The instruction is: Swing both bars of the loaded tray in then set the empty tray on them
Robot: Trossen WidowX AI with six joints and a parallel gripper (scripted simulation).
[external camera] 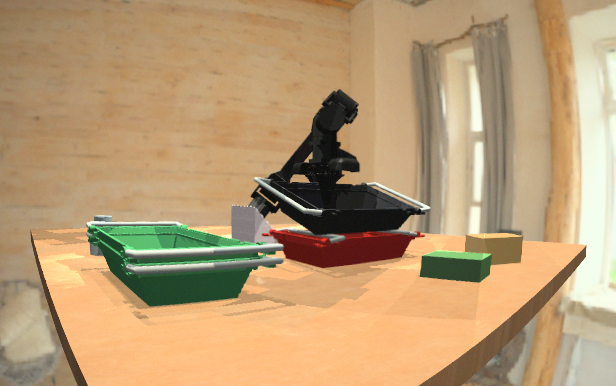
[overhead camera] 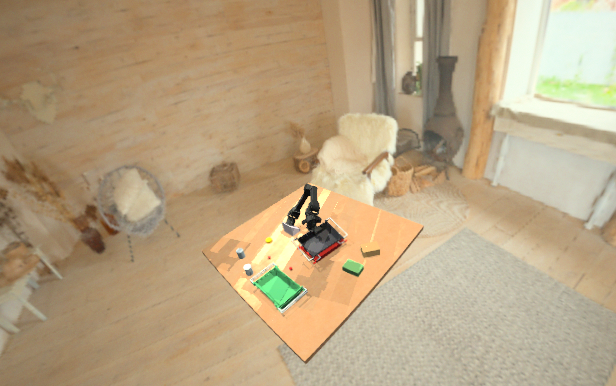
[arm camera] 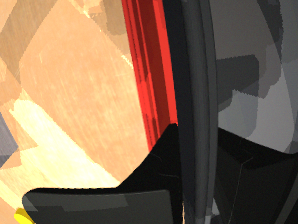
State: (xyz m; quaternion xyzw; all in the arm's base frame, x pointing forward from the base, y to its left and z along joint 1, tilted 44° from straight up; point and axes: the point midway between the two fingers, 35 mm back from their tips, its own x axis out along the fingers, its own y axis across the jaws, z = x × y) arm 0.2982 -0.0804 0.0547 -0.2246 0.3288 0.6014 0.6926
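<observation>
The black tray lies 80 mm ahead of my gripper tip, 20 mm to the right of it and 10 mm above it. Also, from my gripper tip: tan block 370 mm ahead, 170 mm to the left, 90 mm below; green block 360 mm ahead, 30 mm to the right, 100 mm below.
</observation>
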